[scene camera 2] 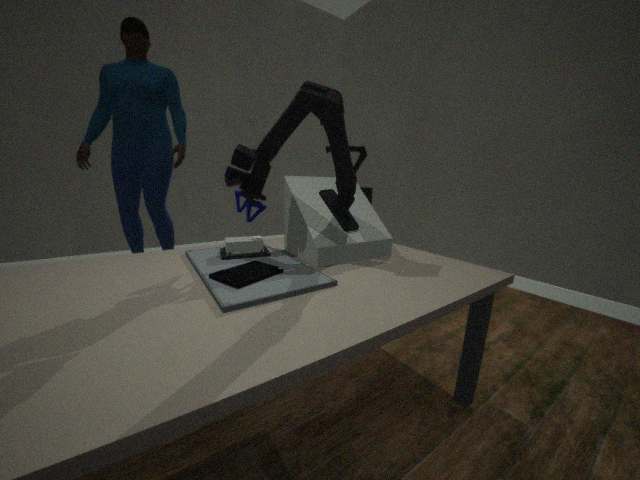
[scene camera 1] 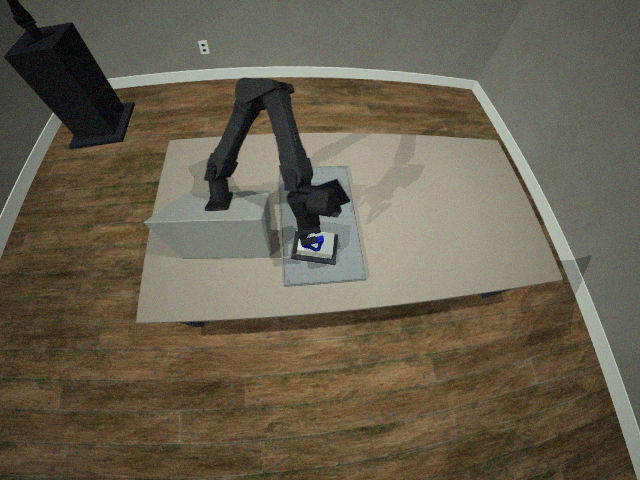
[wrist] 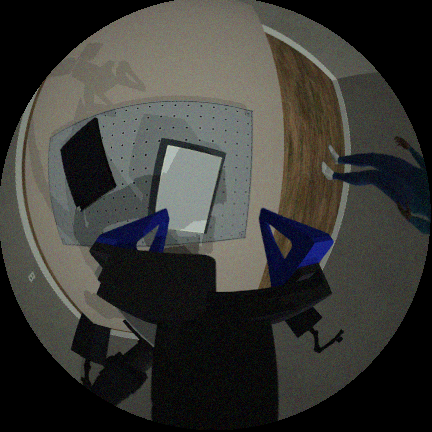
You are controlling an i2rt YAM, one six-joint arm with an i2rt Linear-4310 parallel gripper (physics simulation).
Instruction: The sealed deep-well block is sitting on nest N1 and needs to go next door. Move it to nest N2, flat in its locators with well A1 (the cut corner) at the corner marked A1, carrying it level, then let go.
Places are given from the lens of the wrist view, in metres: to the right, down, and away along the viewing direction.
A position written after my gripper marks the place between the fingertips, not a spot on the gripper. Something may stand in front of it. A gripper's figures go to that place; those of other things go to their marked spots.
my gripper (wrist: pixel 213 213): 0.00, 0.00, 0.13
white block (wrist: pixel 187 179): -0.04, -0.05, 0.19
black nest (wrist: pixel 87 172): -0.25, -0.08, 0.16
grey perforated plate (wrist: pixel 130 135): -0.15, -0.14, 0.18
The marked spots on the grey perforated plate and the white block are 0.15 m apart.
